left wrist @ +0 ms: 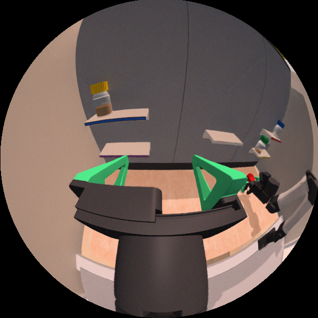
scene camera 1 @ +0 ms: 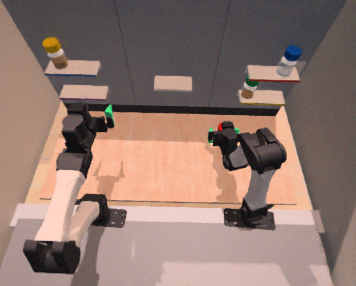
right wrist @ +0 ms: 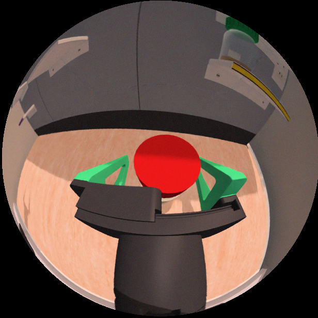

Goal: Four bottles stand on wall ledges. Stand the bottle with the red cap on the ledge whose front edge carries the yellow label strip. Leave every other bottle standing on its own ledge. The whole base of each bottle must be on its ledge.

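Pixels of known places: left gripper, fingertip midpoint: (scene camera 1: pixel 97 105); left arm's base, origin of the base link: (scene camera 1: pixel 100 217); right arm's base, origin of the base link: (scene camera 1: pixel 248 219).
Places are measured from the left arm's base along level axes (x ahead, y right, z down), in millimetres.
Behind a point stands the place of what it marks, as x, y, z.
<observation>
The bottle with the red cap (scene camera 1: pixel 220 127) @(418, 471, -83) (left wrist: pixel 250 177) (right wrist: pixel 167 162) is low over the wooden table top, its cap between the right fingers; its base is hidden. My right gripper (scene camera 1: pixel 223 133) @(451, 483, -33) (right wrist: pixel 160 158) is open around it, a finger on each side. The ledge with the yellow strip (scene camera 1: pixel 270 98) @(536, 683, -168) (left wrist: pixel 264 154) (right wrist: pixel 239 85) is at the right. The green-capped bottle (scene camera 1: pixel 248 90) @(522, 568, -223) (left wrist: pixel 261 144) (right wrist: pixel 239 46) stands at its left end. My left gripper (scene camera 1: pixel 94 114) (left wrist: pixel 160 158) is open and empty, at the left below the ledges.
A blue-capped bottle (scene camera 1: pixel 288 61) @(528, 673, -379) (left wrist: pixel 278 128) stands on the red-strip ledge (scene camera 1: pixel 265 74) @(530, 612, -309), above the yellow-strip one. A yellow-capped bottle (scene camera 1: pixel 55 53) @(486, -186, -380) (left wrist: pixel 102 99) stands on the blue-strip ledge (scene camera 1: pixel 82 68) @(495, -112, -309) (left wrist: pixel 130 116). A purple-strip ledge (scene camera 1: pixel 85 92) @(496, -145, -169) (left wrist: pixel 125 149) and a middle ledge (scene camera 1: pixel 173 83) @(517, 247, -239) (left wrist: pixel 222 137) also show.
</observation>
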